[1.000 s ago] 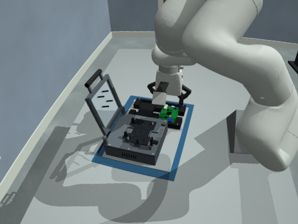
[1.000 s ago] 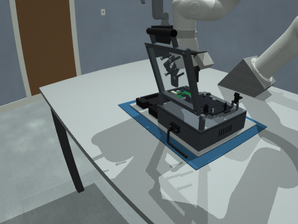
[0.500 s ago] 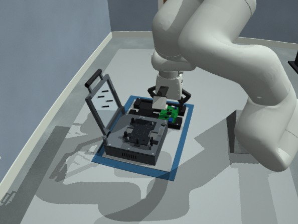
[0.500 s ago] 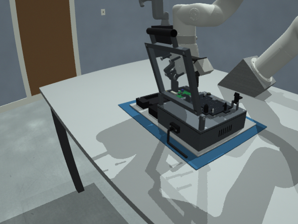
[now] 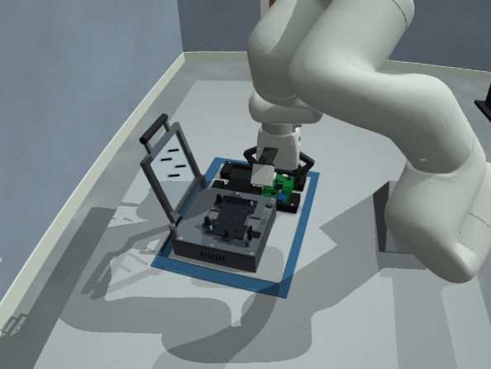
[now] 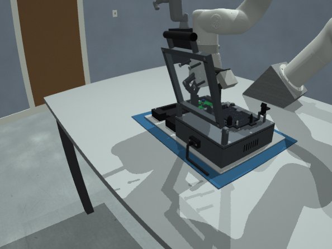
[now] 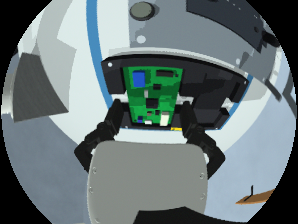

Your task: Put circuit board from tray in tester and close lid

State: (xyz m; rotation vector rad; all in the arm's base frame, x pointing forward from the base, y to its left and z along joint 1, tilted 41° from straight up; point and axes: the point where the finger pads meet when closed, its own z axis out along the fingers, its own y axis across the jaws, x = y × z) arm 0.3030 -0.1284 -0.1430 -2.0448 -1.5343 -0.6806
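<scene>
My hand is 20 mm above the green circuit board. Round my hand: pin plate (160 mm to the left, 110 mm ahead, 30 mm above); then lid (220 mm ahead, 140 mm above, 120 mm to the left); then latch hook (220 mm to the left, 50 mm ahead, 50 mm above).
</scene>
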